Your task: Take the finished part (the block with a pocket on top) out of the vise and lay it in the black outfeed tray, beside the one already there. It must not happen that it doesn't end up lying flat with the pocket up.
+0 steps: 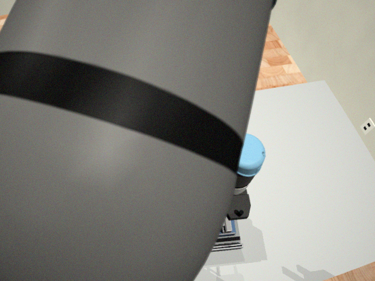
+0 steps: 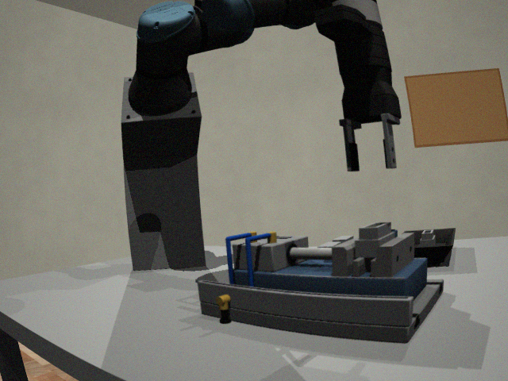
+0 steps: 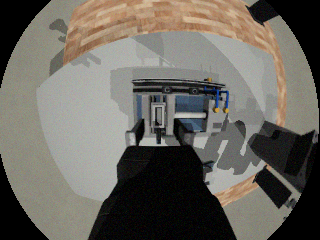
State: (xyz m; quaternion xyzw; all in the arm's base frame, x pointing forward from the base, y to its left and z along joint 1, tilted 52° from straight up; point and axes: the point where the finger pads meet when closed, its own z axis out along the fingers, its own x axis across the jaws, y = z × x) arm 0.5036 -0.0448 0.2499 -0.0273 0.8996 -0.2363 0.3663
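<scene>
Right now the blue base is 70 mm behind my hand, 10 mm to the left of it and 160 mm below it. Round my hand: blue fixture plate 120 mm behind, 360 mm to the left, 200 mm below; yellow block 80 mm behind, 400 mm to the left, 170 mm below.
</scene>
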